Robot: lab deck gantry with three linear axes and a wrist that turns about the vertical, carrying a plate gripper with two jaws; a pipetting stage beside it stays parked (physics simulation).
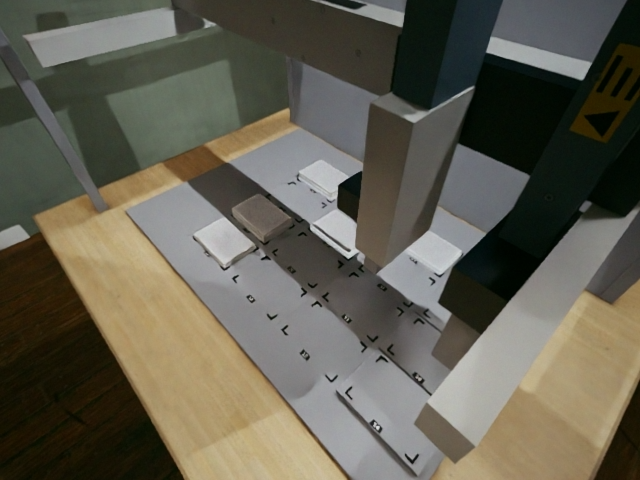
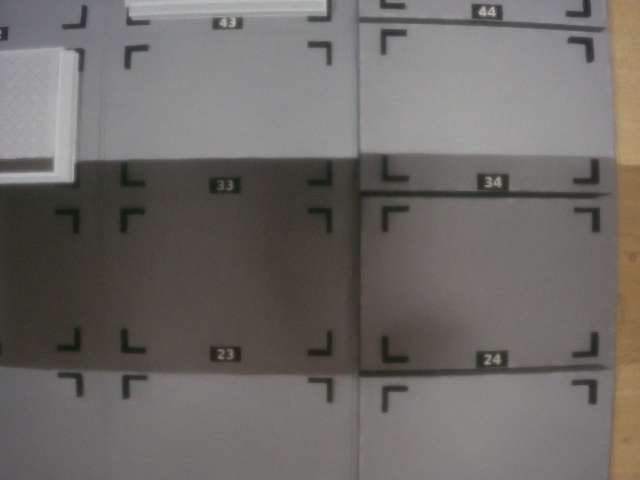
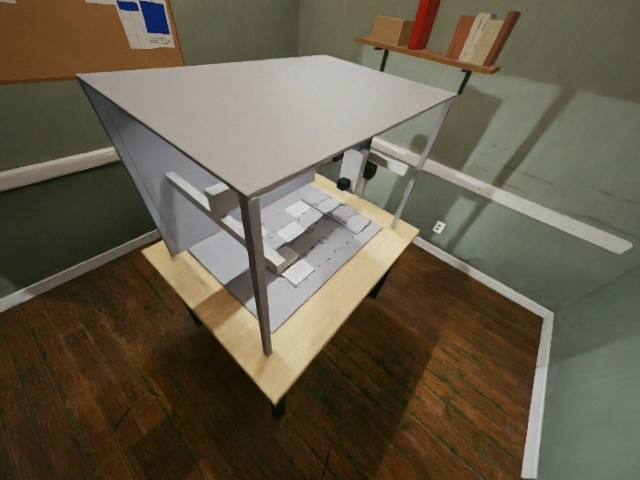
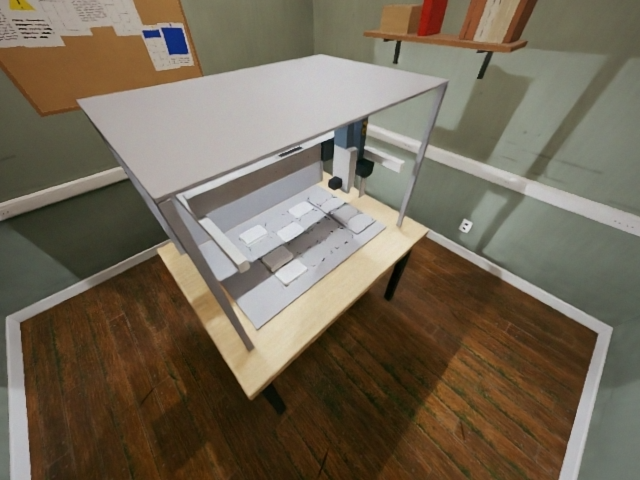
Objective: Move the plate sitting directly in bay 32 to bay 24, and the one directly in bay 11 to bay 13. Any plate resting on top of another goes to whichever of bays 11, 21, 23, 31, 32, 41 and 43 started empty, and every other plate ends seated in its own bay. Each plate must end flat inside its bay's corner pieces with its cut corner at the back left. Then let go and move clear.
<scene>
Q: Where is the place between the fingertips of my gripper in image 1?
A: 465, 336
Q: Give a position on a hood roof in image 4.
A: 173, 137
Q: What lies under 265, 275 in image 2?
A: A bay 23.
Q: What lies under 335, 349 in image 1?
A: A bay 13.
</scene>
